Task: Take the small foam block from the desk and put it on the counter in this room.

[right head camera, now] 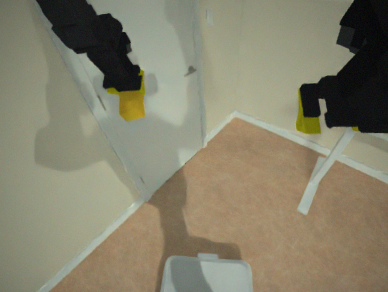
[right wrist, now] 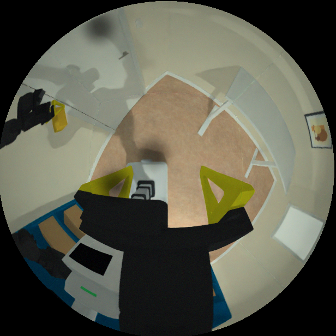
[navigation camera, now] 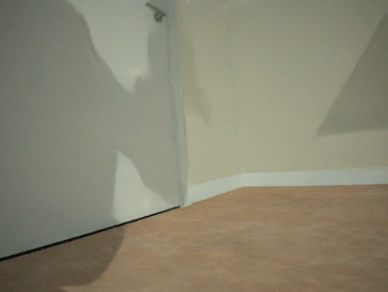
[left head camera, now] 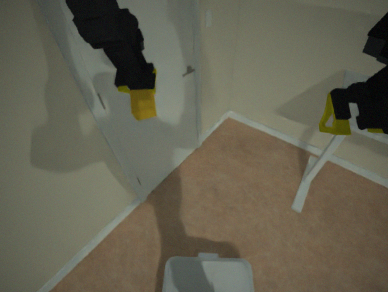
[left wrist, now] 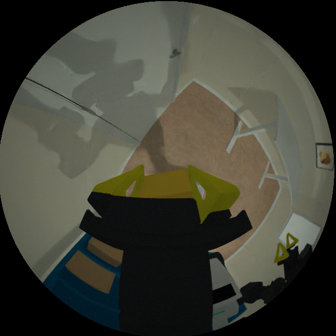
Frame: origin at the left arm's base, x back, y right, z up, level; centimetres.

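Where they show: left gripper, fingertip midpoint: (left head camera: 145, 92); right gripper, fingertip midpoint: (right head camera: 325, 126) (left head camera: 344, 128).
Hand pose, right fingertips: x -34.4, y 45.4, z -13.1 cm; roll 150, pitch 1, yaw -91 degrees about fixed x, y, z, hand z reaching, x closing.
After its pixels a point has its place.
My left gripper (left head camera: 137, 91) {x -60.1, y 0.7, z -20.9 cm} (right head camera: 126, 92) (left wrist: 165, 168) is shut on the small foam block (left head camera: 144, 106) {x -50.9, y 3.0, z -20.0 cm} (right head camera: 132, 106) {x -51.2, y 3.2, z -19.9 cm} (left wrist: 165, 185) (right wrist: 59, 123), a yellow-orange block held in the air in front of the door. My right gripper (left head camera: 352, 127) {x -34.4, y 45.4, z -13.1 cm} (right head camera: 332, 127) {x -34.4, y 45.4, z -13.1 cm} (right wrist: 166, 169) (left wrist: 283, 237) is open, with no object between its fingers. A long grey-white table (left wrist: 287, 145) (right wrist: 265, 115) on T-shaped legs stands along the wall at the right. A separate pale square surface (left wrist: 300, 229) (right wrist: 298, 232) shows farther round at the lower right. The views do not tell which is the counter.
A closed pale door (left head camera: 175, 30) {x -133.1, y 1.3, z -19.6 cm} (right head camera: 170, 30) {x -130.2, y -0.8, z -18.3 cm} (navigation camera: 107, 25) {x -118.2, y -9.3, z -64.4 cm} stands close ahead at the left, beside a room corner. A blue rack (left wrist: 75, 296) with brown boxes shows at the lower left. A framed picture (left wrist: 325, 156) (right wrist: 319, 131) hangs at the right.
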